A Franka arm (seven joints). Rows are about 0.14 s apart.
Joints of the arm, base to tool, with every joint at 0 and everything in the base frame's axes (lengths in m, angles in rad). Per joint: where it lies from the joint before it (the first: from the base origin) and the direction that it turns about. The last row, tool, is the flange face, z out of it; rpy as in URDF.
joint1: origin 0 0 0.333 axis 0 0 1
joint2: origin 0 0 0 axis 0 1 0
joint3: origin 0 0 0.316 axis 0 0 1
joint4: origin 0.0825 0 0 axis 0 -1 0
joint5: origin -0.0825 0 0.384 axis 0 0 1
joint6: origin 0 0 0 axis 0 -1 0
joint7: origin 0.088 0 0 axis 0 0 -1
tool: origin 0 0 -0.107 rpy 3.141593 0 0
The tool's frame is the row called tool.
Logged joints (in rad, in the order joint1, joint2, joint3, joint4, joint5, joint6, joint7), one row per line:
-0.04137 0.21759 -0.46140 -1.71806 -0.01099 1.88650 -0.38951
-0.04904 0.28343 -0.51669 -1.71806 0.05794 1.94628 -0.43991
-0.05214 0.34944 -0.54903 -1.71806 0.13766 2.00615 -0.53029
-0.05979 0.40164 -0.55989 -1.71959 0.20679 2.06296 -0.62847
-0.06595 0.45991 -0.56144 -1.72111 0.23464 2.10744 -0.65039
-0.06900 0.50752 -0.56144 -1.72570 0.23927 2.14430 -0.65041
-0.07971 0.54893 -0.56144 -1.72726 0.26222 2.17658 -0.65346
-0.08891 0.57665 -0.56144 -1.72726 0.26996 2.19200 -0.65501
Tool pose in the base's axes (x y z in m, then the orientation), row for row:
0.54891 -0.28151 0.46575 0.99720 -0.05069 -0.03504 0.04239
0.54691 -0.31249 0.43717 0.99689 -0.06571 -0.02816 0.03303
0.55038 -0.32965 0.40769 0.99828 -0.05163 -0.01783 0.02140
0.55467 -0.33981 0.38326 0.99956 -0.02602 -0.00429 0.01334
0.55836 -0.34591 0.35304 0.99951 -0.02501 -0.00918 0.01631
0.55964 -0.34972 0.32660 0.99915 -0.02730 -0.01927 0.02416
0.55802 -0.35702 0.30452 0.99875 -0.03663 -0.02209 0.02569
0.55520 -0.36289 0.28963 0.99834 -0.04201 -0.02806 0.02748
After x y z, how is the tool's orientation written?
As a quaternion, x y z w.
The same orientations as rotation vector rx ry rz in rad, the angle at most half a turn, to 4 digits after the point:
3.0510 -0.1551 -0.1072
3.0676 -0.2022 -0.0867
3.0942 -0.1600 -0.0553
3.1138 -0.0811 -0.0134
3.1079 -0.0778 -0.0285
3.0915 -0.0845 -0.0596
3.0874 -0.1132 -0.0683
3.0827 -0.1297 -0.0866

